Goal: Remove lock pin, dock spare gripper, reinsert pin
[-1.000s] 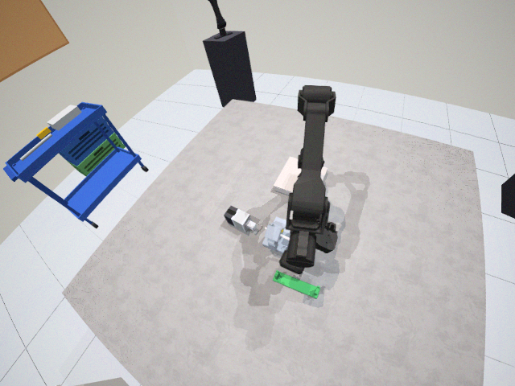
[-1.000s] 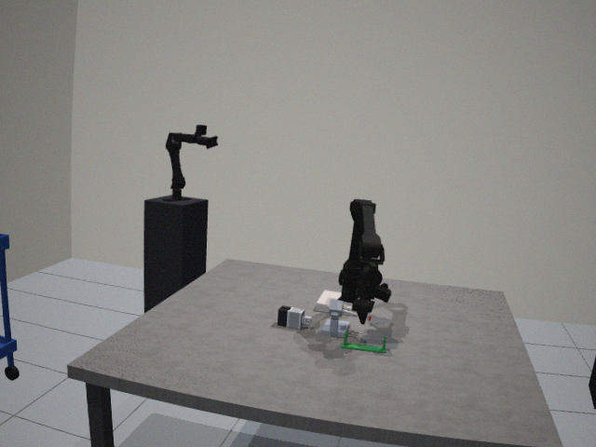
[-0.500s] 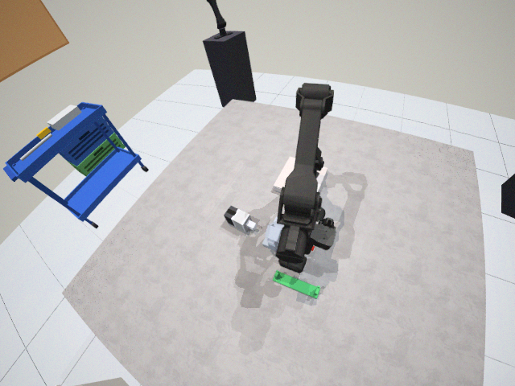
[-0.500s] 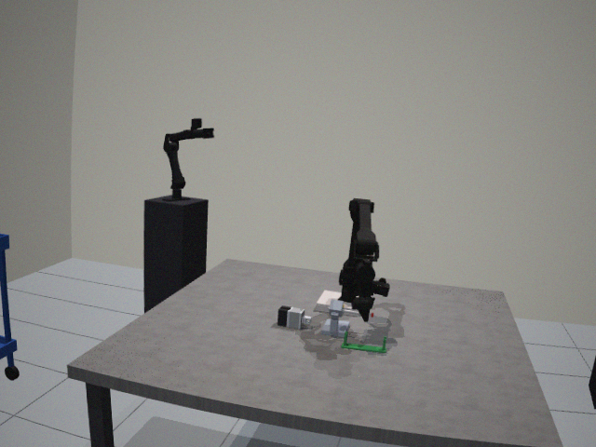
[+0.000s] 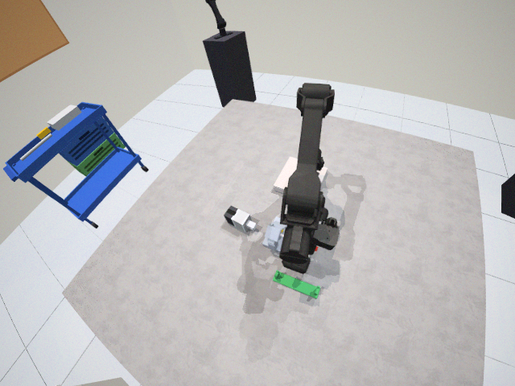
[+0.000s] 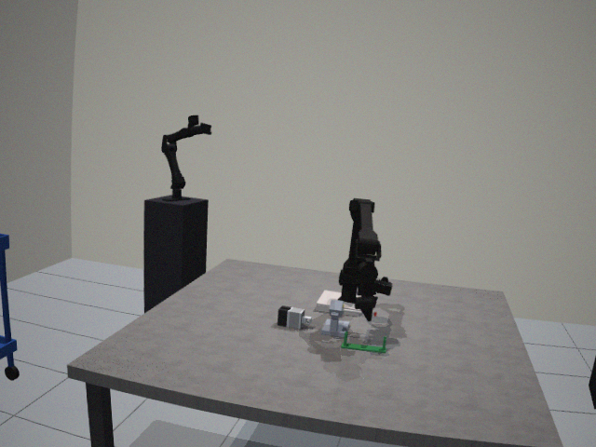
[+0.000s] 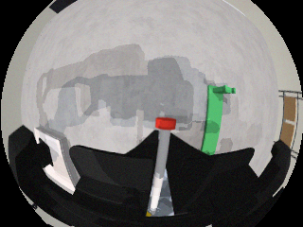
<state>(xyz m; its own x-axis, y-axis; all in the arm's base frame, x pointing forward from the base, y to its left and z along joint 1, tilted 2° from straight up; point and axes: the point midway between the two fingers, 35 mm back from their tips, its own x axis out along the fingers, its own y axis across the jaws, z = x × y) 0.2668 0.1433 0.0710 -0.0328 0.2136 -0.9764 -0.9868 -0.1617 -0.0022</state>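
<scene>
My gripper tip is 10 cm short of the green cradle, 1 cm to the right of it and 4 cm above it. Also, from my gripper tip: mount 1 cm ahead, 11 cm to the right; spare gripper 2 cm ahead, 25 cm to the right, 3 cm below.
</scene>
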